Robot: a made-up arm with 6 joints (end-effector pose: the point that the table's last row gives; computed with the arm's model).
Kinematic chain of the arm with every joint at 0, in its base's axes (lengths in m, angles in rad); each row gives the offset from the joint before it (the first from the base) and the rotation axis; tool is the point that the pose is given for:
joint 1: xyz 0 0 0.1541 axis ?
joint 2: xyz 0 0.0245 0 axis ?
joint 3: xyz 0 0 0.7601 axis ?
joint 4: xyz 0 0 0.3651 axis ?
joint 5: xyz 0 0 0 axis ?
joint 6: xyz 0 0 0.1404 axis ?
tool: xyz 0 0 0
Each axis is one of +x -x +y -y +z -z.
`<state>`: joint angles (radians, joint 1 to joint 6).
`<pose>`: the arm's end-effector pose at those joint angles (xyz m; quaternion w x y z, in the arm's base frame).
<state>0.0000 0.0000 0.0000 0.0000 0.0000 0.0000</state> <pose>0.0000 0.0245 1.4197 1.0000 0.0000 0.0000 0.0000</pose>
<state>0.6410 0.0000 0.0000 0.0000 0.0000 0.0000</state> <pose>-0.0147 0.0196 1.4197 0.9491 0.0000 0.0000 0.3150</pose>
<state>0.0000 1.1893 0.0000 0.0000 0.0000 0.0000</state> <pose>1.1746 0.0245 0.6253 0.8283 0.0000 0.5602 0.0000</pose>
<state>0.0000 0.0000 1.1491 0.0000 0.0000 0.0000</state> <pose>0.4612 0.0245 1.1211 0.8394 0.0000 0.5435 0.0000</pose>
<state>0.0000 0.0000 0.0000 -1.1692 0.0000 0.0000</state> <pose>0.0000 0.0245 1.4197 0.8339 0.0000 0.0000 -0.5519</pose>
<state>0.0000 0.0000 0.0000 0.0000 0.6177 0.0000</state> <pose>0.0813 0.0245 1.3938 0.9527 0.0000 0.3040 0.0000</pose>
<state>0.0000 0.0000 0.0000 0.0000 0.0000 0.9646</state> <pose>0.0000 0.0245 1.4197 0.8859 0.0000 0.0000 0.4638</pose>
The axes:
joint 1: +z
joint 2: +y
joint 3: +y
joint 4: +z
joint 5: +y
joint 6: +z

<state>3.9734 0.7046 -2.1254 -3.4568 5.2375 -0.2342</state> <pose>-0.0629 -0.0495 0.9125 0.9426 -0.2211 0.0834 0.2360</pose>
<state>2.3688 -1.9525 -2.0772 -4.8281 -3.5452 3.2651</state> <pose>0.3215 -0.4242 -0.2829 0.3593 0.0510 0.4742 -0.8021</pose>
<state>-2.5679 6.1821 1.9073 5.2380 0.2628 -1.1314</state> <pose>-0.3447 -0.2144 0.7757 0.4658 -0.2281 -0.7899 0.3272</pose>
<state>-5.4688 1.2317 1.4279 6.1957 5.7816 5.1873</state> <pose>0.6661 0.7501 0.0055 0.4671 -0.7442 0.4729 -0.0658</pose>
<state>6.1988 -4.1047 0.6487 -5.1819 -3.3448 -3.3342</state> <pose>0.6840 -0.0079 -0.5003 0.6312 -0.2162 -0.0408 0.7438</pose>
